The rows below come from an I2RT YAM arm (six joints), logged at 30 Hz.
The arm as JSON. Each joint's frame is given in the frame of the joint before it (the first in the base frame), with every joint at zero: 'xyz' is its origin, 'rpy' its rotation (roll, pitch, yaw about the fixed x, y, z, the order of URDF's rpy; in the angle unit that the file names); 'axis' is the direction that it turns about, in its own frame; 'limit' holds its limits. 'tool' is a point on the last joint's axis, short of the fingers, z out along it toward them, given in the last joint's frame.
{
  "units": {
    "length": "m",
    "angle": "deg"
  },
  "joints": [
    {
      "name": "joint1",
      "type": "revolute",
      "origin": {
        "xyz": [
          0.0,
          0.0,
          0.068
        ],
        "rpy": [
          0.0,
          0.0,
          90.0
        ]
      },
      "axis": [
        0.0,
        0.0,
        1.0
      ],
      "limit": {
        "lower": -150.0,
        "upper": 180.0
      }
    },
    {
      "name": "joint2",
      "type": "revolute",
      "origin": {
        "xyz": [
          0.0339,
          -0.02,
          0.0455
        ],
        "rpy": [
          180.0,
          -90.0,
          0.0
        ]
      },
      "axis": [
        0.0,
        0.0,
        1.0
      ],
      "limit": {
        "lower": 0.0,
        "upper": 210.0
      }
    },
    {
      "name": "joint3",
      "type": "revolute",
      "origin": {
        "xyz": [
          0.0,
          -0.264,
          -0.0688
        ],
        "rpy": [
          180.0,
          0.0,
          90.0
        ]
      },
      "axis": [
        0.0,
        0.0,
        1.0
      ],
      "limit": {
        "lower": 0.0,
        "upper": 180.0
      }
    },
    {
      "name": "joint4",
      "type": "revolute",
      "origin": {
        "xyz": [
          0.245,
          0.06,
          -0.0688
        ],
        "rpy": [
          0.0,
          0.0,
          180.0
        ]
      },
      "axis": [
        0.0,
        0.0,
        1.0
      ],
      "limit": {
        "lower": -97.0,
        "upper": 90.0
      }
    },
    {
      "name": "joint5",
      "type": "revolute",
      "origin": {
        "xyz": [
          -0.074,
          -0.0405,
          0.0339
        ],
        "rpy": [
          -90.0,
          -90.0,
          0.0
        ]
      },
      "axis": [
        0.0,
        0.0,
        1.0
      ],
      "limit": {
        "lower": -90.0,
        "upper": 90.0
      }
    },
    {
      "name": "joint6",
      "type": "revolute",
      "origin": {
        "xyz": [
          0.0,
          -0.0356,
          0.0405
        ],
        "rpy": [
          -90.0,
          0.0,
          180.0
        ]
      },
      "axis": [
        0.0,
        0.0,
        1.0
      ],
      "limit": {
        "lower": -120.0,
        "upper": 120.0
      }
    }
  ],
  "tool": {
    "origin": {
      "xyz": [
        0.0,
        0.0,
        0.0
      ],
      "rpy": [
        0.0,
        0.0,
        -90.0
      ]
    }
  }
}
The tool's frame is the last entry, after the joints.
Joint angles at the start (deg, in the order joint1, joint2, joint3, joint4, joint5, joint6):
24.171, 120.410, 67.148, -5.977, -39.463, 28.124
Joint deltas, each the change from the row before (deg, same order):
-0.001, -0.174, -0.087, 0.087, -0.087, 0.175
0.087, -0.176, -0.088, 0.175, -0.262, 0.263
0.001, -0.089, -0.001, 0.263, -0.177, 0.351
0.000, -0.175, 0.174, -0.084, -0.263, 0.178
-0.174, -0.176, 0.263, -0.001, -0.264, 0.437
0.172, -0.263, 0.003, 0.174, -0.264, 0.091
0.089, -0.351, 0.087, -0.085, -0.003, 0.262
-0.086, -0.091, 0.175, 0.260, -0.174, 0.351
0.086, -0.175, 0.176, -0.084, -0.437, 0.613
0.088, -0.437, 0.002, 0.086, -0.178, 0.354
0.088, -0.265, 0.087, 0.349, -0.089, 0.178
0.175, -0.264, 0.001, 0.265, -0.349, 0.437
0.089, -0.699, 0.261, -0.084, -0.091, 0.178
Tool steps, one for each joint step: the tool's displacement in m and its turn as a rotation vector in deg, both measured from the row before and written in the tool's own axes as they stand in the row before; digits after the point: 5 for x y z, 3 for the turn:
0.00002, 0.00064, -0.00065, -0.140, -0.078, 0.065
0.00020, 0.00123, -0.00028, -0.344, 0.010, 0.038
-0.00049, 0.00075, -0.00037, -0.285, -0.150, 0.125
-0.00088, 0.00157, -0.00093, -0.328, -0.050, 0.007
-0.00194, 0.00118, -0.00180, -0.360, -0.290, 0.266
-0.00007, 0.00240, -0.00035, -0.428, -0.032, -0.306
-0.00052, 0.00241, -0.00117, -0.153, -0.164, -0.025
-0.00155, 0.00105, -0.00096, -0.332, -0.321, 0.061
-0.00054, 0.00210, -0.00054, -0.496, 0.114, 0.383
-0.00041, 0.00280, -0.00142, -0.373, -0.179, -0.048
-0.00097, 0.00245, -0.00080, -0.366, -0.335, -0.342
-0.00010, 0.00257, -0.00030, -0.540, -0.019, -0.023
-0.00165, 0.00500, -0.00275, -0.440, -0.435, -0.462

